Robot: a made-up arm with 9 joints. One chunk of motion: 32 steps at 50 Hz.
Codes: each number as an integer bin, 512 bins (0 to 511) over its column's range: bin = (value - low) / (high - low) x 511, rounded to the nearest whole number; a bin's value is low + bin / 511 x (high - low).
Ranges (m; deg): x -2.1..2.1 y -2.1..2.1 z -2.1..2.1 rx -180..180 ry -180..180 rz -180..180
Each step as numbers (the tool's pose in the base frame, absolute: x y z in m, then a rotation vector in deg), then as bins.
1 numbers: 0.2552 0.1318 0.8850 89.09 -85.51 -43.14
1 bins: 287 272 363 382 134 194
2 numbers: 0.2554 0.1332 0.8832 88.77 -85.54 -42.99
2 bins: 287 272 363 382 134 194
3 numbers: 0.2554 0.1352 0.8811 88.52 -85.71 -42.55
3 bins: 287 272 363 381 134 195
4 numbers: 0.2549 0.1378 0.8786 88.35 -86.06 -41.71
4 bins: 287 272 362 381 133 196
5 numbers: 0.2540 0.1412 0.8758 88.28 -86.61 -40.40
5 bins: 286 273 362 381 133 198
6 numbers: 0.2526 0.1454 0.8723 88.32 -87.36 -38.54
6 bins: 286 273 362 381 131 201
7 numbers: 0.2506 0.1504 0.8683 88.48 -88.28 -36.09
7 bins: 286 274 361 381 130 204
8 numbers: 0.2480 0.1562 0.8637 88.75 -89.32 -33.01
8 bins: 286 275 361 381 129 209
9 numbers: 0.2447 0.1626 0.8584 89.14 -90.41 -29.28
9 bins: 285 275 360 382 127 214
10 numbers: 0.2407 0.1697 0.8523 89.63 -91.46 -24.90
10 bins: 285 276 359 383 126 220
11 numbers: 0.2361 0.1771 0.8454 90.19 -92.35 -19.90
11 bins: 284 277 358 384 124 227
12 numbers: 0.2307 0.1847 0.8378 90.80 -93.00 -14.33
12 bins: 284 278 357 384 123 235
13 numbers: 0.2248 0.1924 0.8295 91.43 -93.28 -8.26
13 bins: 283 279 356 385 123 244
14 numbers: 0.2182 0.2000 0.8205 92.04 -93.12 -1.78
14 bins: 282 280 355 386 123 253
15 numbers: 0.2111 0.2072 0.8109 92.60 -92.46 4.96
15 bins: 281 281 354 387 124 263
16 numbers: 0.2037 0.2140 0.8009 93.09 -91.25 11.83
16 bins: 280 282 353 388 126 272
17 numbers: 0.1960 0.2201 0.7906 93.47 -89.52 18.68
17 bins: 279 282 352 388 128 282
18 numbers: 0.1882 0.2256 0.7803 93.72 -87.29 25.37
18 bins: 278 283 350 389 132 292
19 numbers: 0.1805 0.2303 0.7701 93.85 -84.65 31.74
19 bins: 277 284 349 389 135 301
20 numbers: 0.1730 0.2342 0.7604 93.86 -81.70 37.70
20 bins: 277 284 348 389 140 309
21 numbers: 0.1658 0.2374 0.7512 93.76 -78.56 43.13
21 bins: 276 284 347 389 144 317
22 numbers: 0.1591 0.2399 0.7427 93.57 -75.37 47.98
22 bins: 275 285 346 388 149 324
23 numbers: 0.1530 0.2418 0.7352 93.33 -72.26 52.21
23 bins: 274 285 345 388 153 330
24 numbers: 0.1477 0.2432 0.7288 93.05 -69.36 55.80
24 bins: 273 285 344 388 157 335
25 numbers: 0.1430 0.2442 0.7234 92.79 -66.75 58.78
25 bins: 273 285 344 387 161 339
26 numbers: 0.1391 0.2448 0.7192 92.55 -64.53 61.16
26 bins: 272 285 343 387 164 342
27 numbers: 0.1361 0.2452 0.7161 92.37 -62.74 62.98
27 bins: 272 285 343 387 166 345
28 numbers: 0.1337 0.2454 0.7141 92.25 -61.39 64.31
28 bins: 272 285 342 386 168 347
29 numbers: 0.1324 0.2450 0.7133 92.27 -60.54 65.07
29 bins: 272 285 342 386 170 348
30 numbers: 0.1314 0.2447 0.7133 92.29 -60.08 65.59
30 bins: 271 285 342 387 170 349
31 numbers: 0.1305 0.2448 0.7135 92.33 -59.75 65.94
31 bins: 271 285 342 387 171 349
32 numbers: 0.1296 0.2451 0.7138 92.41 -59.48 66.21
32 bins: 271 285 342 387 171 349
